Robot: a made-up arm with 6 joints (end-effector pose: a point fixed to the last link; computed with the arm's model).
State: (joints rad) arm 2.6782 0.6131 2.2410 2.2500 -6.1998 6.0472
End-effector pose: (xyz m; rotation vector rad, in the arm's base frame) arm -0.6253 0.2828 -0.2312 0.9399 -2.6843 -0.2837
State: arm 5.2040 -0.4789 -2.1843 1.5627 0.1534 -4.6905
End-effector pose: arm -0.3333 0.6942 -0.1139 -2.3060 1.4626 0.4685
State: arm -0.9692 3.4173 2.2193 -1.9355 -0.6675 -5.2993
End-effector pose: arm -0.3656 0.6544 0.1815 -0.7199 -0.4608 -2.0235
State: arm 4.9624 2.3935 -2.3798 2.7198 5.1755 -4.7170
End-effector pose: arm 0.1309 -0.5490 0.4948 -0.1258 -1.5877 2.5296
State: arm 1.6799 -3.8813 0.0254 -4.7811 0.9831 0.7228
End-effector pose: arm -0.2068 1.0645 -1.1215 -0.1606 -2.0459 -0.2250
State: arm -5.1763 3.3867 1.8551 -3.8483 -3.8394 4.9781
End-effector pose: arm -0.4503 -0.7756 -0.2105 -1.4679 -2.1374 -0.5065
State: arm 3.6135 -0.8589 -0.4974 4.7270 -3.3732 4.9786
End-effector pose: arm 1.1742 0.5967 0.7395 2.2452 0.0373 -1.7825
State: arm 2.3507 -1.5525 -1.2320 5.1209 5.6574 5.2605
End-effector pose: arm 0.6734 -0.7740 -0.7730 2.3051 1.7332 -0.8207
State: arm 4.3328 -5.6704 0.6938 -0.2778 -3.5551 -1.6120
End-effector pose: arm -0.4301 -1.1108 0.8655 -0.7460 -2.6956 -1.3713
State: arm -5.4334 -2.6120 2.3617 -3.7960 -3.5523 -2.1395
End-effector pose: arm -0.4162 -0.4110 0.2593 -1.0900 -2.6689 -0.0060
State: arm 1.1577 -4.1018 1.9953 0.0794 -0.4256 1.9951
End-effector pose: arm -0.1042 -0.1918 -0.8188 1.2795 2.6507 -0.9249
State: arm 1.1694 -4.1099 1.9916 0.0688 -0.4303 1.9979
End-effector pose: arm -0.0985 -0.1839 -0.8237 1.2612 2.6712 -0.9011
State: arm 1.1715 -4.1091 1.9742 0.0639 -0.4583 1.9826
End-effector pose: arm -0.0941 -0.1744 -0.8385 1.2429 2.7085 -0.8375
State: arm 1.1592 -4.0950 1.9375 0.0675 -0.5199 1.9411
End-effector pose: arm -0.0914 -0.1633 -0.8667 1.2218 2.7635 -0.7152
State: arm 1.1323 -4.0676 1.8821 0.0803 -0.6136 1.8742
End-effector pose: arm -0.0899 -0.1507 -0.9066 1.1917 2.8203 -0.5340
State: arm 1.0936 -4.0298 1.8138 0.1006 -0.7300 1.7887
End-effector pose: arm -0.0892 -0.1384 -0.9526 1.1465 2.8559 -0.3140
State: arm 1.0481 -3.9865 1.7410 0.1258 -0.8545 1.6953
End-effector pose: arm -0.0892 -0.1281 -0.9978 1.0870 2.8538 -0.0914
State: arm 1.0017 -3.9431 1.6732 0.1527 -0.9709 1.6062
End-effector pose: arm -0.0908 -0.1218 -1.0365 1.0234 2.8165 0.0952
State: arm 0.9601 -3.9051 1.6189 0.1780 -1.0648 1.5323
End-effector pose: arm -0.0945 -0.1203 -1.0648 0.9697 2.7631 0.2227
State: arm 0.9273 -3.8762 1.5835 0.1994 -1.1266 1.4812
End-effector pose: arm -0.1005 -0.1232 -1.0815 0.9377 2.7154 0.2875
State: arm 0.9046 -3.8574 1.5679 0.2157 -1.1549 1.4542
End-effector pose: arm -0.1083 -0.1297 -1.0874 0.9308 2.6859 0.3002
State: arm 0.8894 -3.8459 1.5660 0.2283 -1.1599 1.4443
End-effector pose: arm -0.1172 -0.1381 -1.0863 0.9420 2.6719 0.2814
